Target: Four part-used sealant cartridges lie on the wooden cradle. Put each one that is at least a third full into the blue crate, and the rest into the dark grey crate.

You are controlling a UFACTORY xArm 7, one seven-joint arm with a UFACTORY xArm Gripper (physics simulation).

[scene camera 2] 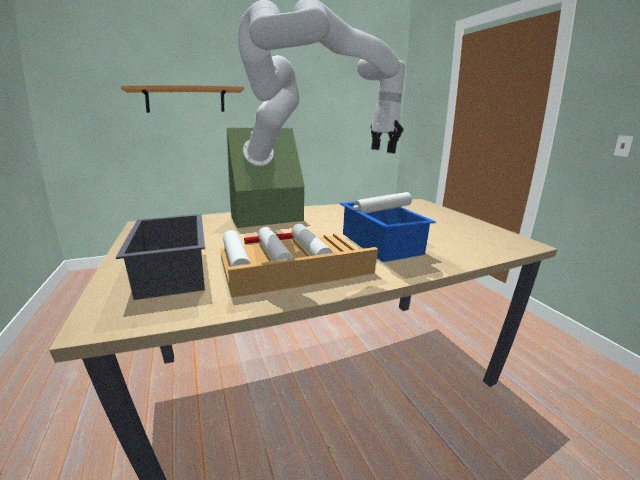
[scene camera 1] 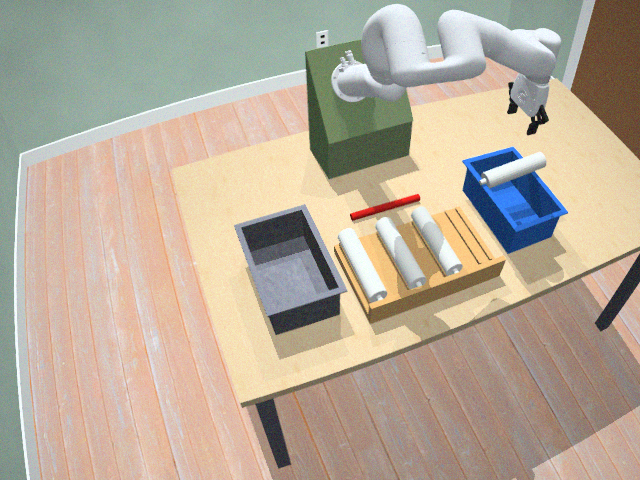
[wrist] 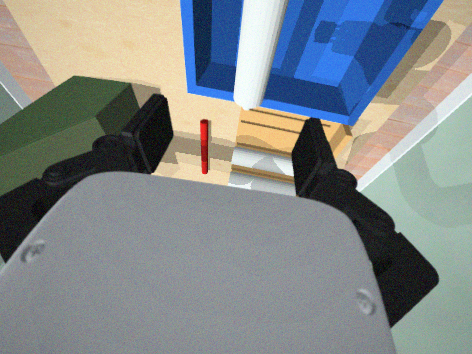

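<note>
A white cartridge (scene camera 1: 515,169) (scene camera 2: 383,202) (wrist: 260,55) lies across the top of the blue crate (scene camera 1: 532,236) (scene camera 2: 408,241) (wrist: 189,55), its nozzle end over the left rim and its other end past the right rim. My gripper (scene camera 1: 522,119) (scene camera 2: 383,149) (wrist: 234,125) is open and empty, above and behind it. The wooden cradle (scene camera 1: 439,293) (scene camera 2: 310,271) holds a left cartridge (scene camera 1: 361,266) (scene camera 2: 236,249), a middle cartridge (scene camera 1: 400,253) (scene camera 2: 275,244) and a right cartridge (scene camera 1: 436,240) (scene camera 2: 311,240); its rightmost place is bare. The dark grey crate (scene camera 1: 307,312) (scene camera 2: 165,272) stands left of it. Fill levels are hidden.
A red rod (scene camera 1: 385,207) (scene camera 2: 253,239) (wrist: 204,145) lies on the table behind the cradle. The green block (scene camera 1: 369,149) (scene camera 2: 266,206) (wrist: 70,112) under the arm stands at the back. A wall shelf (scene camera 2: 182,89) hangs at the left.
</note>
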